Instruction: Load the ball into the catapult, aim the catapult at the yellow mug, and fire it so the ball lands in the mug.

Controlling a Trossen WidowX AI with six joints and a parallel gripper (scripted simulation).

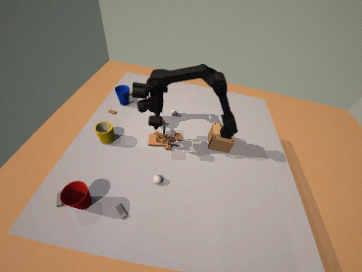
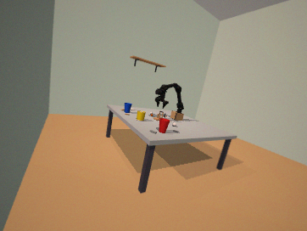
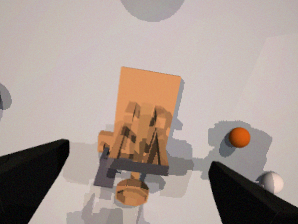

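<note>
My gripper tip is now 150 mm to the left of the orange ball and 140 mm above it. Also, from my gripper tip: wooden catapult (100 mm below, 60 mm behind); yellow mug (270 mm ahead, 130 mm below, 60 mm to the left); brown block (350 mm ahead, 160 mm to the right, 150 mm below).
</note>
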